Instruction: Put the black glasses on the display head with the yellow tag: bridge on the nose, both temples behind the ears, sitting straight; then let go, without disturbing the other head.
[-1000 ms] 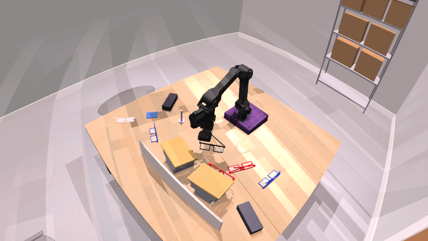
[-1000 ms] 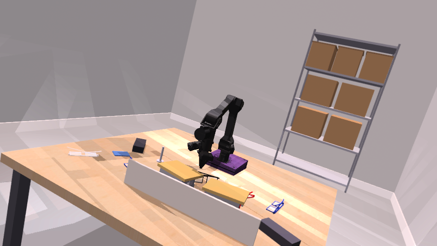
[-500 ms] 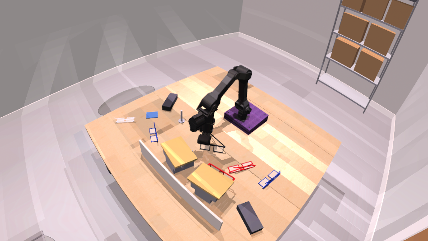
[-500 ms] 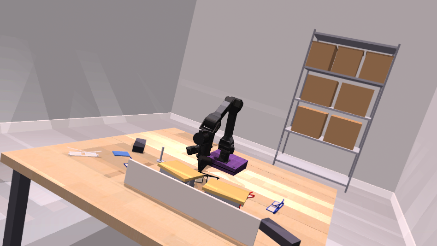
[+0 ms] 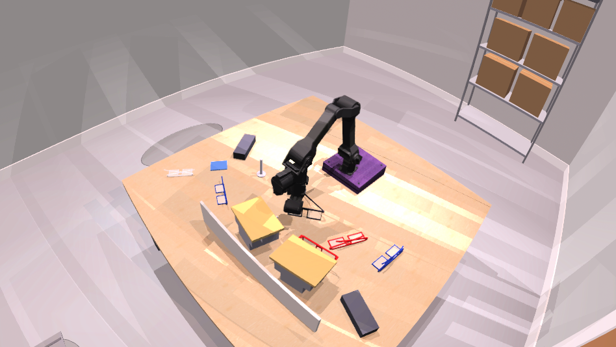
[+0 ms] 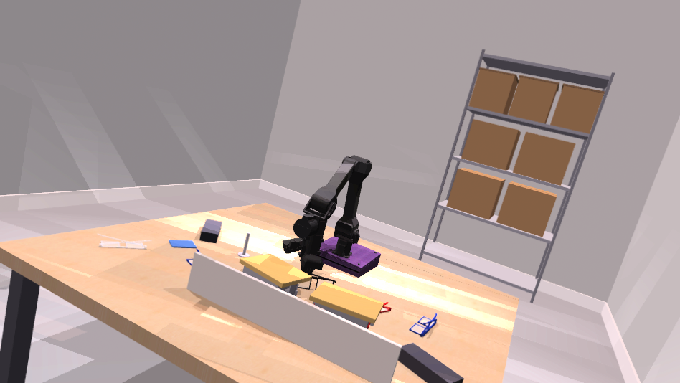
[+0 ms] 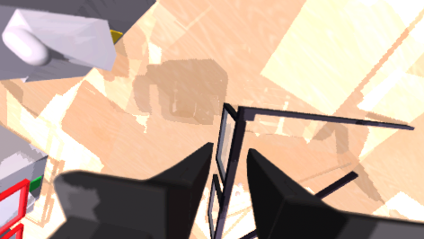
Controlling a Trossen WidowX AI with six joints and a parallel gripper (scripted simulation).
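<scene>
My gripper tip is 8 cm past the post, 25 cm to the left of it and 1 cm above it. Also, from my gripper tip: blue card 1 cm ahead, 44 cm to the right, 3 cm below; then wall panel 31 cm ahead, 6 cm to the left, 2 cm above.
</scene>
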